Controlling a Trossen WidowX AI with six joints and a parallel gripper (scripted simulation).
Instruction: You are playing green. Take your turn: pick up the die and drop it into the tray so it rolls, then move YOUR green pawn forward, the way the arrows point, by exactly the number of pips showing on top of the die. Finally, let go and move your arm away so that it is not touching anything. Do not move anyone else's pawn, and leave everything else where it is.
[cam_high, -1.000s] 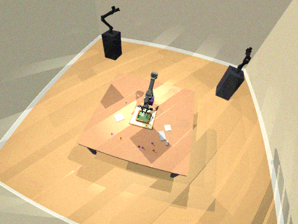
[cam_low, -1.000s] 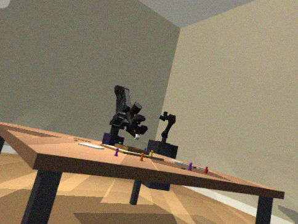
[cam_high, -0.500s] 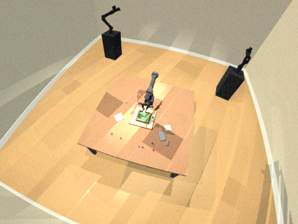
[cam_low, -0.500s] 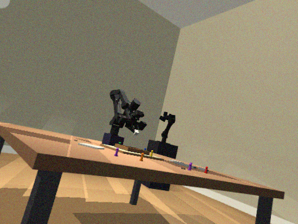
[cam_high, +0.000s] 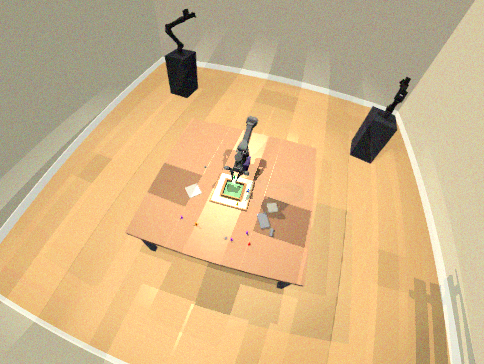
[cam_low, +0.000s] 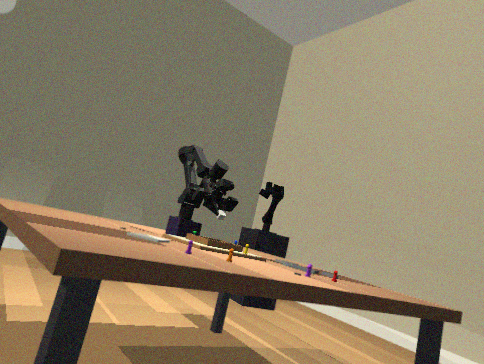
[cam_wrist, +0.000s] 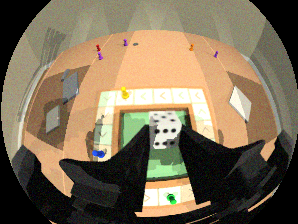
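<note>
My gripper tip is right at the white die. From my gripper tip the other things lie so: blue pawn 110 mm to the left, 100 mm below, 40 mm behind; then green pawn 110 mm behind, 100 mm below, 40 mm to the right; then green tray 120 mm below.
</note>
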